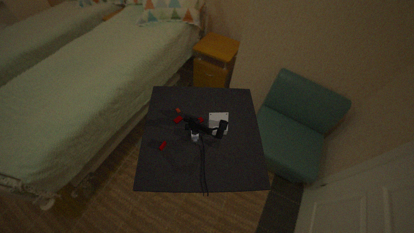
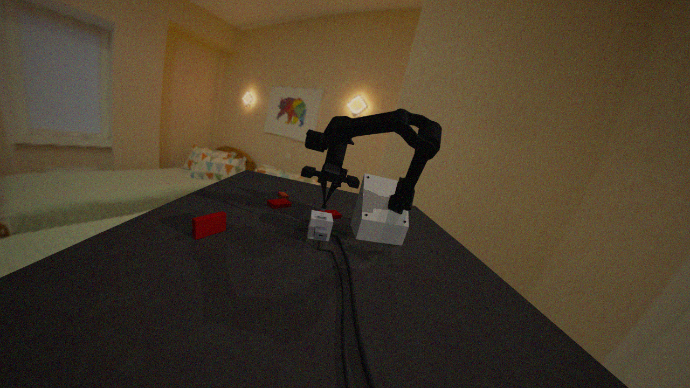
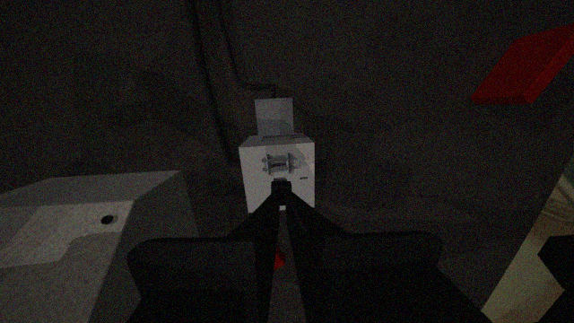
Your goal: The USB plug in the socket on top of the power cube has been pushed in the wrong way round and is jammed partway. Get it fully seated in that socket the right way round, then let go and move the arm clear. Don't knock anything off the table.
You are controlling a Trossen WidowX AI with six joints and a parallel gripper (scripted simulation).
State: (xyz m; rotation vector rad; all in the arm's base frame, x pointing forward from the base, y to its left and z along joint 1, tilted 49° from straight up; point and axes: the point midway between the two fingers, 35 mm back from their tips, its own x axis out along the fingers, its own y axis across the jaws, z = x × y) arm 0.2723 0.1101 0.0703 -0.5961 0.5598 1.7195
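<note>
Right now the black USB plug is 20 mm below my gripper tip.
</note>
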